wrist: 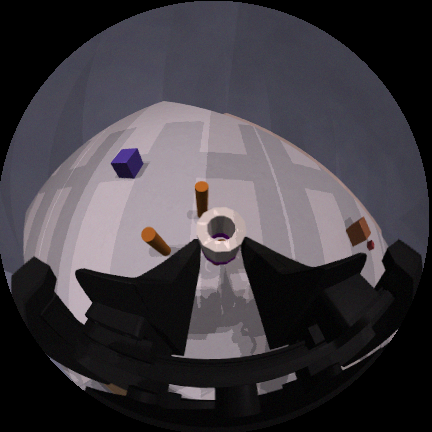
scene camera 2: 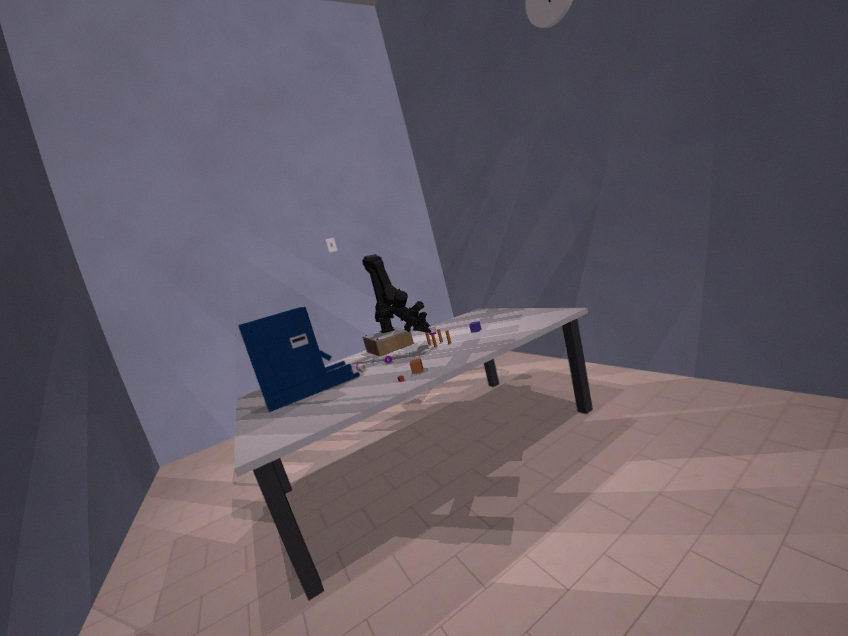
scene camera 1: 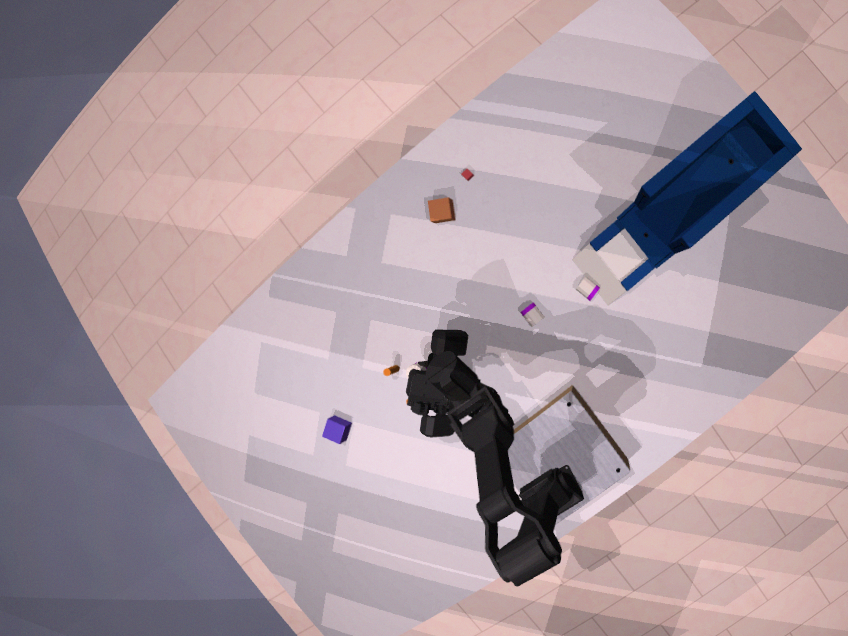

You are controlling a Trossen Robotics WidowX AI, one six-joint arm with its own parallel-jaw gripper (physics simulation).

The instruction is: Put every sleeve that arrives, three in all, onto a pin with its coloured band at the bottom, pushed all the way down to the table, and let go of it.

Observation:
The table carries a purple cube. I also see my gripper.
My gripper also shows in the wrist view.

